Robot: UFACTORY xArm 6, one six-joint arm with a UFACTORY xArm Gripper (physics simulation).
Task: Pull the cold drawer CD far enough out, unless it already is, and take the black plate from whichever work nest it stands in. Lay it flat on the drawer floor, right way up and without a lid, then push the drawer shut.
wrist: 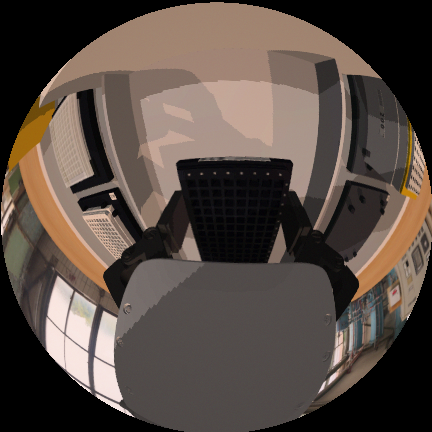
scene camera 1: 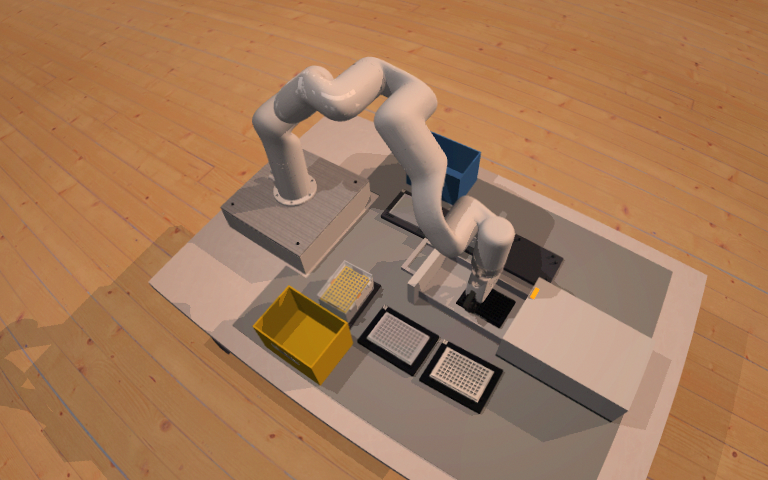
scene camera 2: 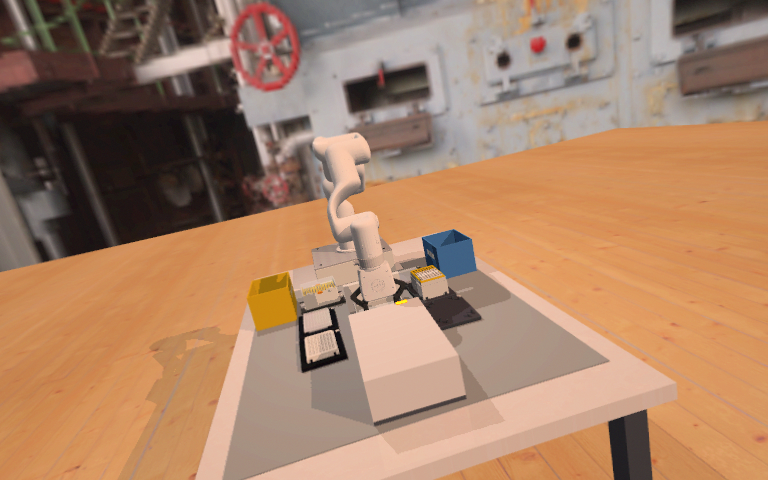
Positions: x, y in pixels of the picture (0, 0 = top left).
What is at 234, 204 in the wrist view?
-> A black plate.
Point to a cold drawer CD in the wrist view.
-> At 216, 86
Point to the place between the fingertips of the gripper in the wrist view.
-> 234, 203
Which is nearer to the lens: the white plate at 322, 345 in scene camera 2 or the yellow-and-white tip rack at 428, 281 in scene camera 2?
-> The white plate.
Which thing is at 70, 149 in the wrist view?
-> A grey plate.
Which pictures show the black plate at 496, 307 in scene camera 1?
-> The wrist view and scene camera 1 only.
